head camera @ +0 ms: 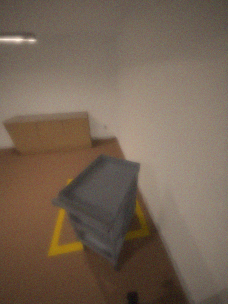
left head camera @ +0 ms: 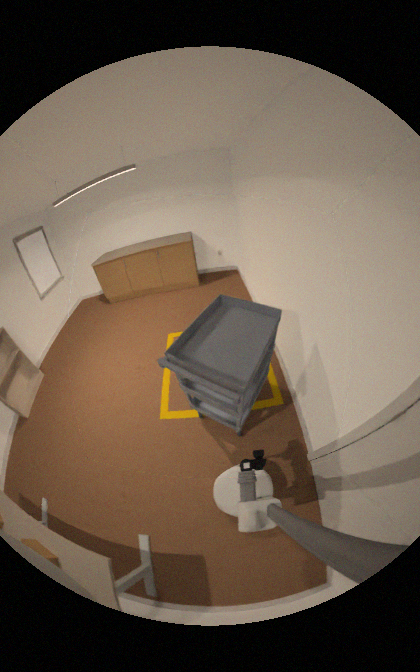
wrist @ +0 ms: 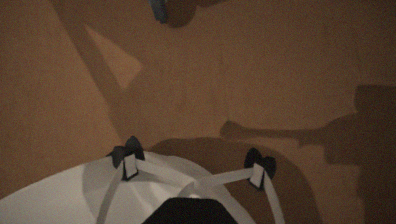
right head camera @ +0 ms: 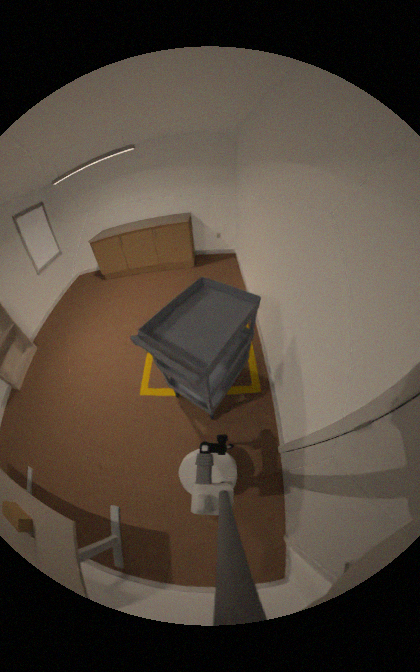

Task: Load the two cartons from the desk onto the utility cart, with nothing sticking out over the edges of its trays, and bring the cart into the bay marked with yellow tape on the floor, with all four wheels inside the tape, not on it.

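Frame: origin at the robot's base, x back, y right, z up, level; millimetres.
Where they show: gripper, fingertip midpoint: (wrist: 195, 156).
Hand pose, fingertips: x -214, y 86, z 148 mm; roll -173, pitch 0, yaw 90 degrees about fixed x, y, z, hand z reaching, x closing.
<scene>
After its pixels a point has its place.
The grey three-tray cart (head camera: 102, 190) {x -755, y -58, z 767 mm} (left head camera: 227, 345) (right head camera: 202, 325) stands turned askew over the yellow tape bay (head camera: 65, 248) {x -695, y -534, z -26 mm} (left head camera: 180, 414) (right head camera: 157, 391). Its near corner and a wheel reach past the front tape line; its far wheels are hidden. Its top tray holds no carton; the lower trays are mostly hidden. A brown carton (left head camera: 40, 551) (right head camera: 17, 516) lies on the desk (left head camera: 85, 565) (right head camera: 55, 540). A bit of another carton (left head camera: 1, 520) shows at the left edge of the left head view. My gripper (wrist: 195, 156) {x -214, y 86, z 148 mm} is open and empty, pointing down over floor and my white base, short of the cart.
A bare wall (head camera: 185, 150) {x -741, y 552, z 1104 mm} (left head camera: 320, 260) (right head camera: 310, 240) runs close along the cart's right side. A low wooden cabinet (head camera: 50, 135) {x -2858, y -1333, z 480 mm} (left head camera: 160, 270) (right head camera: 150, 248) stands at the far wall. A shelf unit (left head camera: 30, 395) (right head camera: 20, 370) is at the left. A desk leg (left head camera: 145, 560) (right head camera: 116, 535) stands lower left.
</scene>
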